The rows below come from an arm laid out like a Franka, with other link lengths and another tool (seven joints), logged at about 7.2 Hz.
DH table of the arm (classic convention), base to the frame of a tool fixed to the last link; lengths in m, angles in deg. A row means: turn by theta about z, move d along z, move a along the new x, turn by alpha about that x. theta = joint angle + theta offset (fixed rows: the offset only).
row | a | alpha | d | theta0
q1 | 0 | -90 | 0.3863 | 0
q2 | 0 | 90 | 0 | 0
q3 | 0.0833 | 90 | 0.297 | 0
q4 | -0.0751 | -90 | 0 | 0
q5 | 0 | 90 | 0.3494 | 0
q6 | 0.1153 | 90 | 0 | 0
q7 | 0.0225 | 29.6 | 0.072 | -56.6
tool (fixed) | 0 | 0 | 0.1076 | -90
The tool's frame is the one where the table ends.
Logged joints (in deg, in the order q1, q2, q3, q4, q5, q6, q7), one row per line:
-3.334, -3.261, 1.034, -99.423, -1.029, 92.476, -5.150
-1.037, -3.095, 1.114, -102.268, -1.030, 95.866, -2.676
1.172, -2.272, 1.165, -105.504, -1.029, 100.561, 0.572
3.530, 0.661, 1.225, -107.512, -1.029, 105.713, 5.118
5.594, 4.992, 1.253, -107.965, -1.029, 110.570, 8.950
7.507, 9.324, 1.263, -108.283, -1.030, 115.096, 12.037
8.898, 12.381, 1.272, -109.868, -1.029, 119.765, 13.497
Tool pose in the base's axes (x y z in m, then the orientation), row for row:
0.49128, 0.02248, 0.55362, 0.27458, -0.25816, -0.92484, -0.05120
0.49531, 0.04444, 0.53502, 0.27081, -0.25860, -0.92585, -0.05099
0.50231, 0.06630, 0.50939, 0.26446, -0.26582, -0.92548, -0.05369
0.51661, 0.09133, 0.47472, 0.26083, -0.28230, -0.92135, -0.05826
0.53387, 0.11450, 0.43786, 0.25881, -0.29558, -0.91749, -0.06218
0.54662, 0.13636, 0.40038, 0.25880, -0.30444, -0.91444, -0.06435
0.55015, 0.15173, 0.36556, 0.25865, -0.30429, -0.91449, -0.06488
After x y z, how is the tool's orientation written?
As a quaternion, w x y z.
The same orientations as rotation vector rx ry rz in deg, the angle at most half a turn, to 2 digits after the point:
-39.77, -142.47, -7.89
-39.91, -142.90, -7.87
-41.16, -143.30, -8.31
-43.79, -142.93, -9.04
-45.90, -142.48, -9.66
-47.28, -142.01, -9.99
-47.26, -142.03, -10.08

